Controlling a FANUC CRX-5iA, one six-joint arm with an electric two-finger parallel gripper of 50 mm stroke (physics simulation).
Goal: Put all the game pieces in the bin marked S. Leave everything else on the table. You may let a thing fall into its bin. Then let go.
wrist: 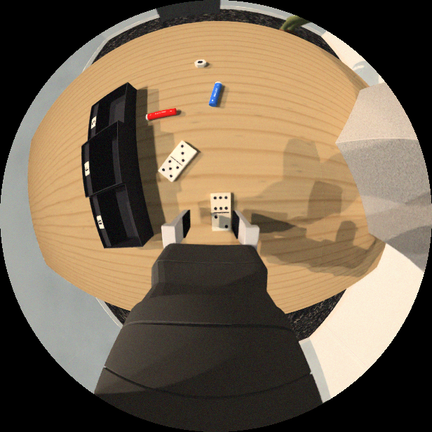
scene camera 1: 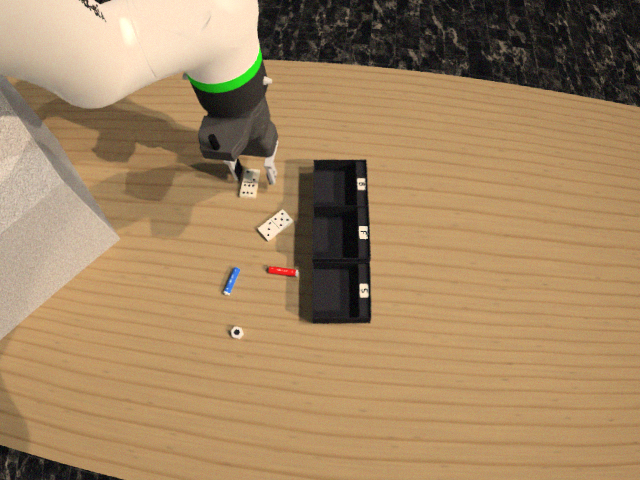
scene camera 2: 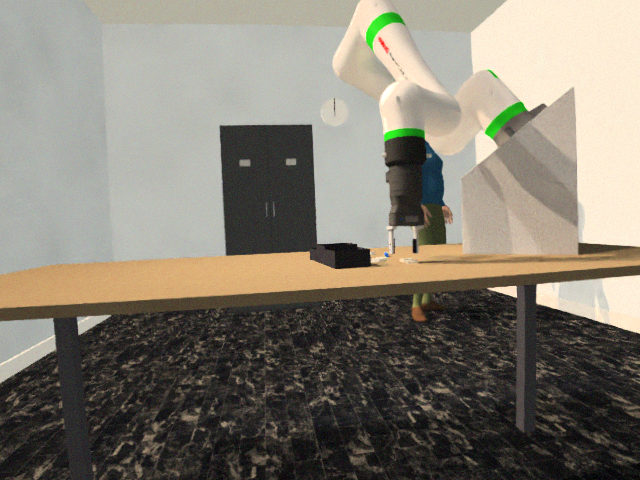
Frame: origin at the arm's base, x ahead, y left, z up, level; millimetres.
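Where they show: gripper, fingertip midpoint: [scene camera 1: 256, 176] [scene camera 2: 403, 253]; arm's base, origin of the base link: [scene camera 2: 523, 140].
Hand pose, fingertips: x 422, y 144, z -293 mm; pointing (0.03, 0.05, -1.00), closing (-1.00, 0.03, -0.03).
Things, the pixels of their centre, and the offset from my fingertips. "*": a spot on its surface instead.
- second white domino, body centre: [scene camera 1: 275, 225] dx +44, dy -72, dz -18 mm
- bin marked S, surface spot: [scene camera 1: 342, 319] * dx +167, dy -211, dz +4 mm
- bins marked F, body centre: [scene camera 1: 341, 237] [scene camera 2: 336, 253] dx +148, dy -87, dz +1 mm
- B, surface spot: [scene camera 1: 361, 183] * dx +169, dy +2, dz +13 mm
- red battery-like cylinder, body centre: [scene camera 1: 283, 271] dx +70, dy -145, dz -17 mm
- white nut, body centre: [scene camera 1: 237, 332] dx +17, dy -249, dz -18 mm
A white domino [scene camera 1: 249, 190] [scene camera 2: 408, 260] [wrist: 220, 204] with black dots lies flat on the table. My gripper [scene camera 1: 254, 179] [scene camera 2: 403, 252] [wrist: 210, 218] is open and empty, pointing down a little above the table; in the wrist view its fingers stand on either side of this domino's near half, the right finger closer to it. A second white domino [scene camera 1: 275, 225] [wrist: 178, 161] lies flat and slanted, between the first one and the bins. The bin marked S [scene camera 1: 342, 319] [wrist: 131, 109] is the end compartment of the black bin row, with no piece visible in it.
The bins marked F [scene camera 1: 363, 232] [wrist: 87, 169] and B [scene camera 1: 361, 183] [wrist: 100, 222] adjoin bin S. A red battery-like cylinder [scene camera 1: 282, 271] [wrist: 161, 114], a blue one [scene camera 1: 231, 281] [wrist: 215, 94] and a white nut [scene camera 1: 236, 332] [wrist: 200, 63] lie on the table. The grey robot base [scene camera 1: 49, 222] [scene camera 2: 519, 206] stands at one side.
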